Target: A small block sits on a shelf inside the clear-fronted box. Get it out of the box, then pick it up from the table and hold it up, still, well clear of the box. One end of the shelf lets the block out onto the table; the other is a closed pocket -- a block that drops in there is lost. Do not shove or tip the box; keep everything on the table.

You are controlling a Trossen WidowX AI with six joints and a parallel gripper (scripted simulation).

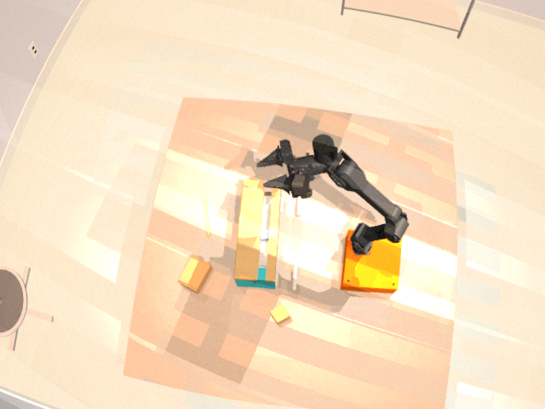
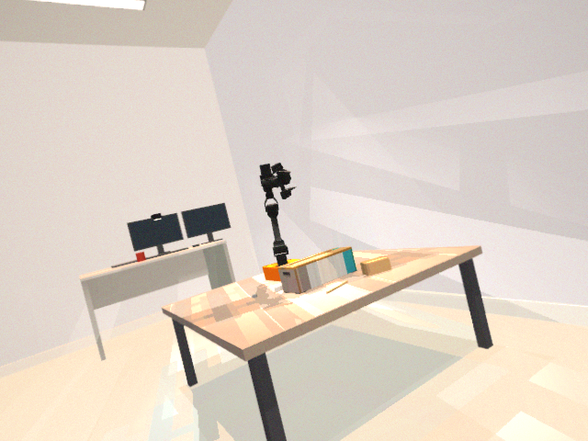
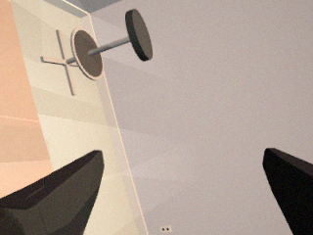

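Now: the pale blue block 2 cm to the left of my gripper tip and 45 cm below it. From my gripper tip the other things lie so: tan block (26 cm ahead, 16 cm to the left, 51 cm below); then thin stick (23 cm ahead, 9 cm to the right, 53 cm below).
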